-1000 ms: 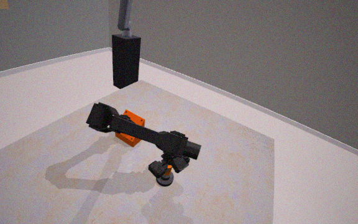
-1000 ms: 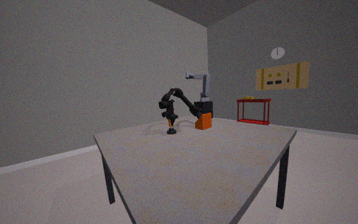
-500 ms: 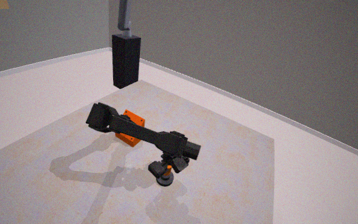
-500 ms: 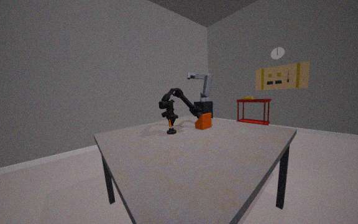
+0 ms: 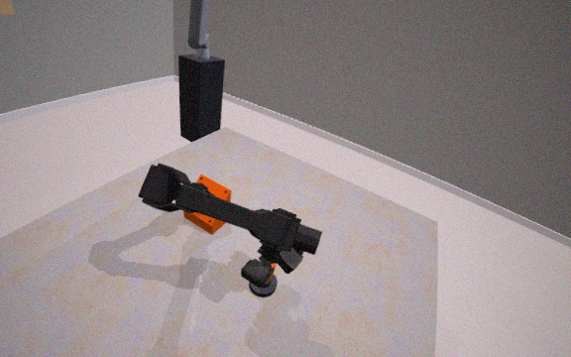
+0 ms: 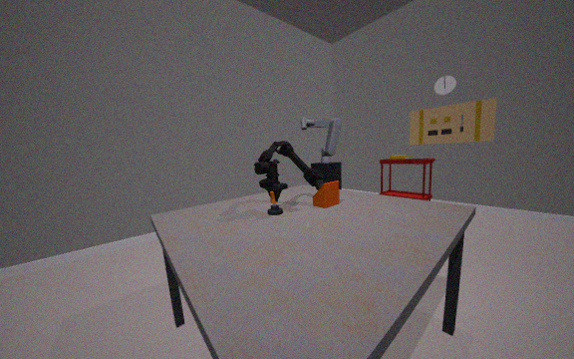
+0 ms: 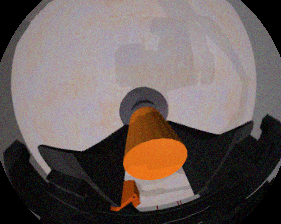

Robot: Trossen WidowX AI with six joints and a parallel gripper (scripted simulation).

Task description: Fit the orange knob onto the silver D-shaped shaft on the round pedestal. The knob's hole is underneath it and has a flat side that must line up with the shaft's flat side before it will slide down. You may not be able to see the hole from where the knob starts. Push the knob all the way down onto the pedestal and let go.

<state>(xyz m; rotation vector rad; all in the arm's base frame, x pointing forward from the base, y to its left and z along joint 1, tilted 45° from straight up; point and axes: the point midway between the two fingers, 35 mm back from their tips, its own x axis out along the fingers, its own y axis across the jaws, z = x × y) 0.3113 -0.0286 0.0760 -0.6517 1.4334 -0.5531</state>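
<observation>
Now: the orange knob 30 mm above my gripper tip. Also, from my gripper tip: round dark pedestal: 40 mm below.
</observation>
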